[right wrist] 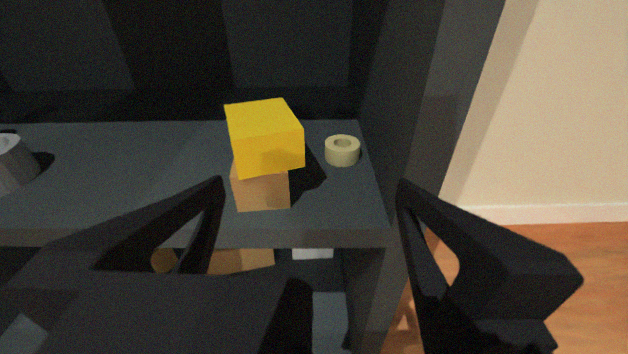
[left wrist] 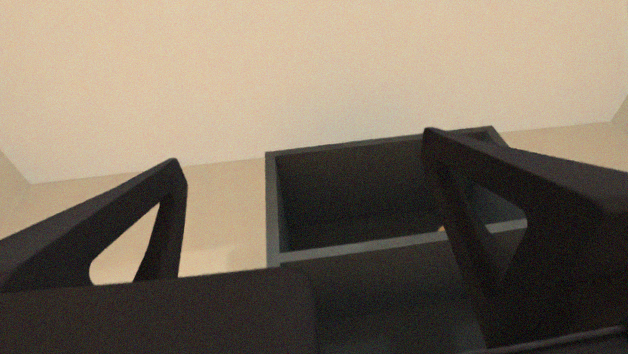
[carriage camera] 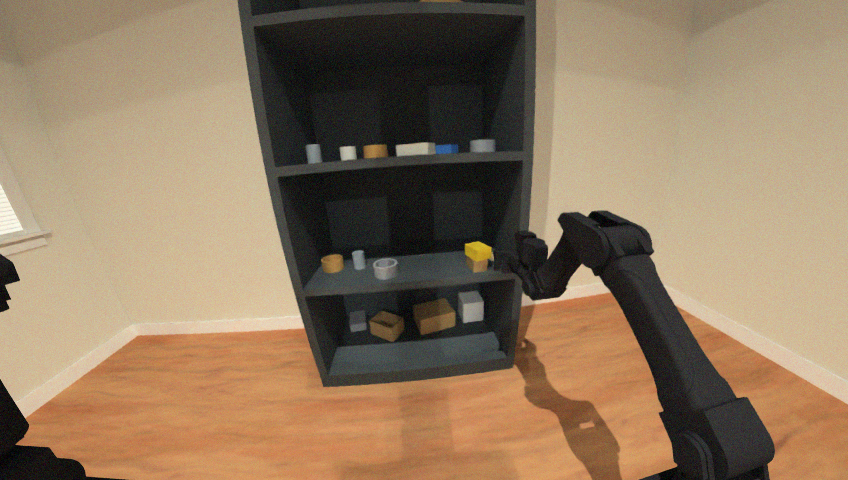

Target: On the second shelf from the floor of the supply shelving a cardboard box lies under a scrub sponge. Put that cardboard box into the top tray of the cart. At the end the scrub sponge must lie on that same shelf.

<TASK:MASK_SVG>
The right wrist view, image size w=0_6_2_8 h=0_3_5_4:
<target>my right gripper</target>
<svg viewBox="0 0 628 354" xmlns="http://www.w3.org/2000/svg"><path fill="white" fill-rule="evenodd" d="M400 178L395 195L395 205L424 354L552 354L559 346L544 324L544 321L584 283L584 277L565 254L452 205L411 181ZM418 218L458 258L459 272L451 286L449 286L428 248ZM313 289L305 281L292 277L207 275L226 199L222 177L215 175L174 196L45 244L1 289L0 293L5 300L49 333L35 354L312 354ZM203 210L187 247L170 273L156 273L151 265L151 257L154 250Z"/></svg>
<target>cardboard box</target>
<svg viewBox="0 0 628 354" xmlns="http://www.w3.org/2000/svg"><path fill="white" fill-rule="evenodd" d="M233 159L229 178L238 212L291 208L288 170L239 180L235 159Z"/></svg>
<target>yellow scrub sponge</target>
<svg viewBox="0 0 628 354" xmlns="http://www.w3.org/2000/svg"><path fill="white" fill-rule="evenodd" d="M283 97L224 105L239 180L305 167L304 128Z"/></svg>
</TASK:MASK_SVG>
